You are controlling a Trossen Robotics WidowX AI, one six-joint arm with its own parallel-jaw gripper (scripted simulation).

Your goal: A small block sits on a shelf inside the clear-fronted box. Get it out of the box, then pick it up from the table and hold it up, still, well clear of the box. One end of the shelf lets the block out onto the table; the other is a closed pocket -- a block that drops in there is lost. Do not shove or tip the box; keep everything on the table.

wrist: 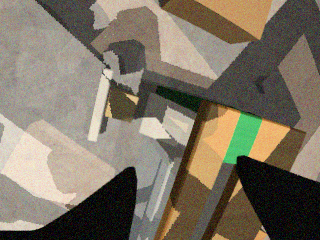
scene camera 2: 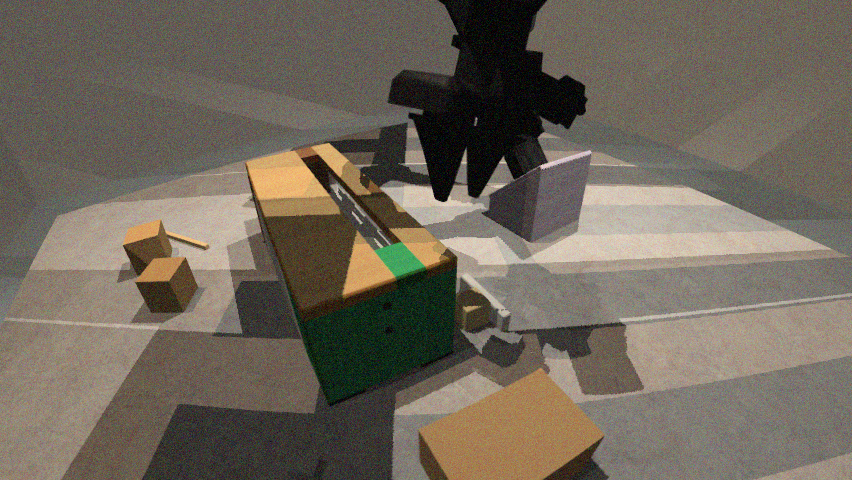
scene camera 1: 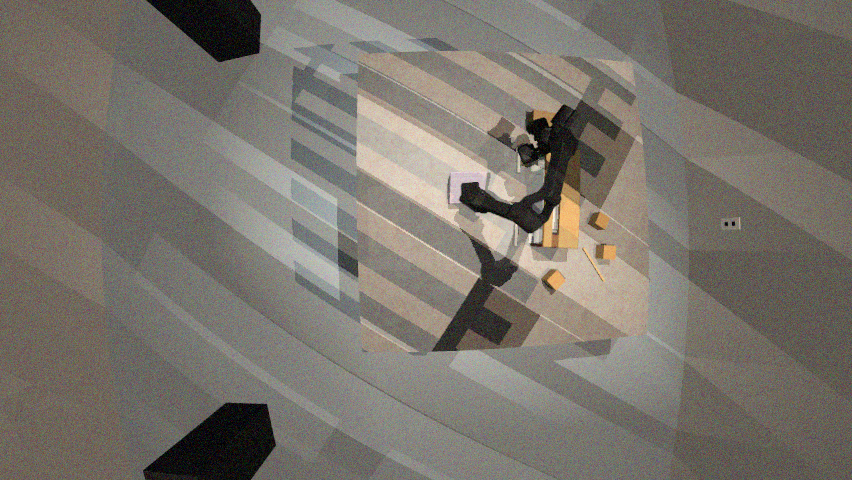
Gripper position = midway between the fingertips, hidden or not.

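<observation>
Through scene camera 2 I see my gripper [scene camera 2: 457, 198], together with a tan block [scene camera 2: 472, 309] and a box [scene camera 2: 372, 293]. The wrist view lets me see the tan block [wrist: 121, 105], the box [wrist: 186, 174] and my gripper [wrist: 186, 168]. In scene camera 1 I see the box [scene camera 1: 562, 229].
</observation>
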